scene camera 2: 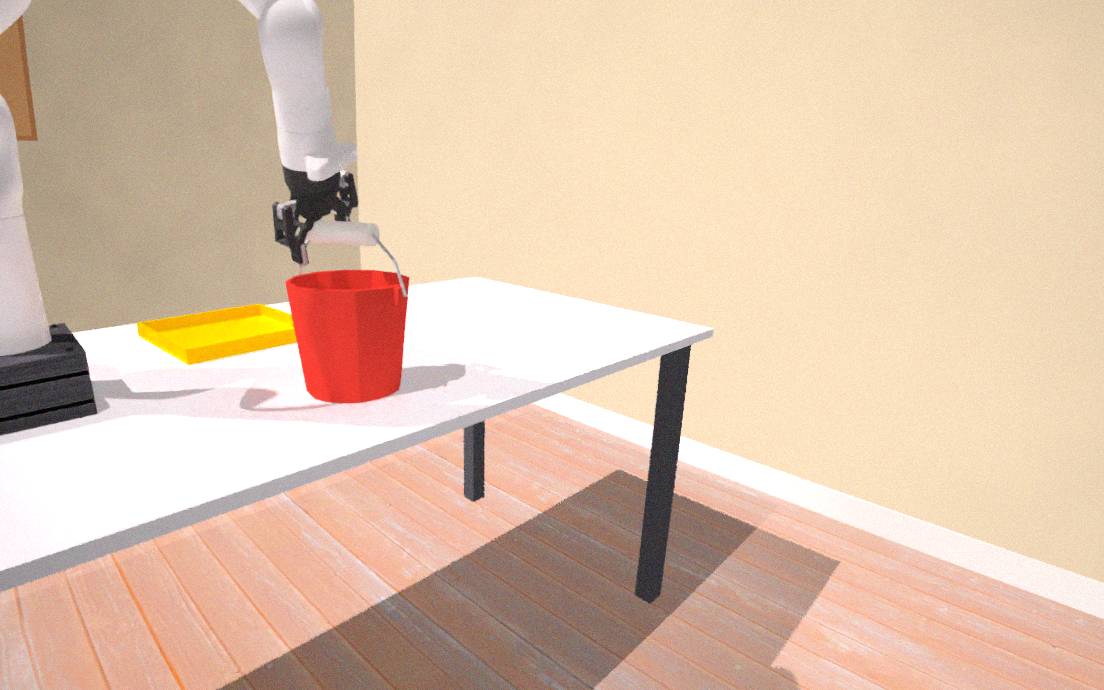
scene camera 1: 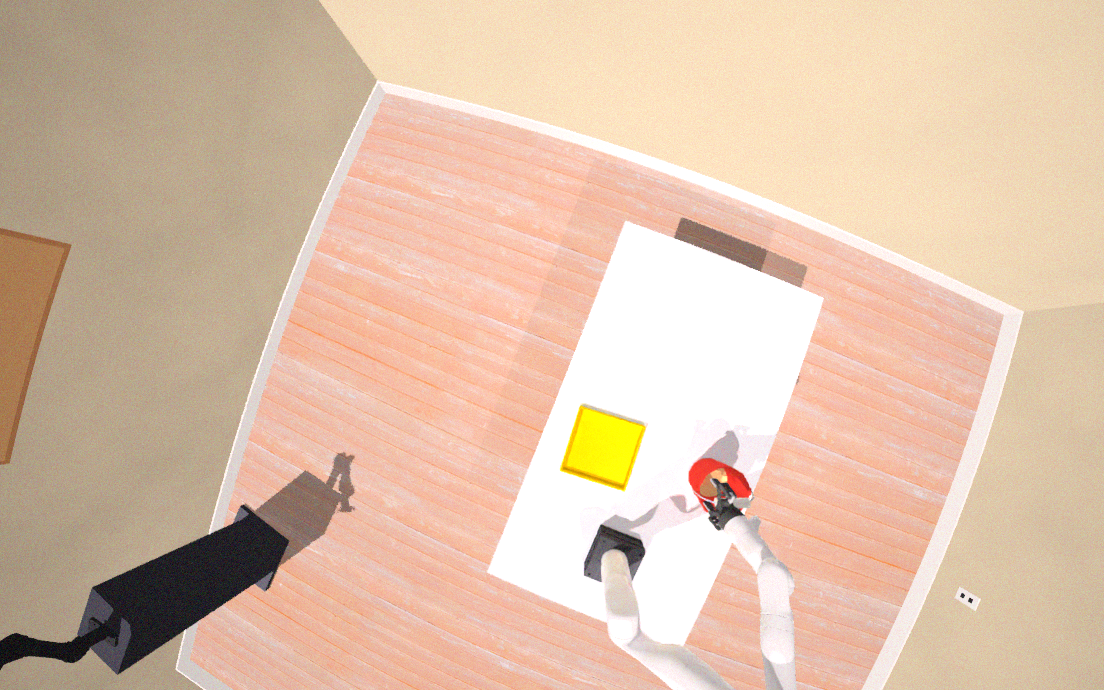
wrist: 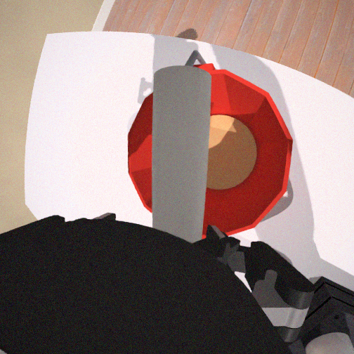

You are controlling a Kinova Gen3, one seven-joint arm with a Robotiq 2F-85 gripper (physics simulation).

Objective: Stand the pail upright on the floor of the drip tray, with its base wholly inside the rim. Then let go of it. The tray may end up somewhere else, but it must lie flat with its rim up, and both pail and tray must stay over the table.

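Pixels of known places: gripper, fingertip midpoint: (scene camera 2: pixel 323 249) (scene camera 1: pixel 708 490); arm's base, origin of the base link: (scene camera 2: pixel 11 345) (scene camera 1: pixel 614 561).
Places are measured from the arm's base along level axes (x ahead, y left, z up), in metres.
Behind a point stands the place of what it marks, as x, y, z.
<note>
The red pail (scene camera 1: pixel 700 471) {0.434, -0.096, 0.019} (scene camera 2: pixel 354 341) {0.389, -0.249, 0.006} (wrist: pixel 250 95) stands upright on the table, apart from the tray. Its wire bail is raised, with a pale cylindrical grip (scene camera 2: pixel 350 234) {0.407, -0.209, 0.147} (wrist: pixel 181 150) above the mouth. The yellow drip tray (scene camera 1: pixel 602 447) {0.327, 0.224, -0.086} (scene camera 2: pixel 227 329) {0.330, 0.268, -0.086} lies flat with its rim up, empty; it does not show in the wrist view. My gripper (scene camera 1: pixel 718 493) {0.405, -0.108, 0.114} (scene camera 2: pixel 322 233) {0.405, -0.108, 0.114} is open and points down over the pail, its fingers low at the bail grip's height, near the end towards the tray. In the wrist view a black shape hides part of the fingers, so whether they straddle the grip is unclear.
The white table (scene camera 1: pixel 700 325) {0.906, 0.116, -0.090} (scene camera 2: pixel 529 333) {0.843, -0.076, -0.089} (wrist: pixel 75 125) carries all of this. The pail stands near one long edge, the tray near the opposite one. The black robot base (scene camera 1: pixel 604 538) {0.059, 0.074, 0.004} (scene camera 2: pixel 40 390) {0.027, -0.089, -0.042} stands beside both, near a short end.
</note>
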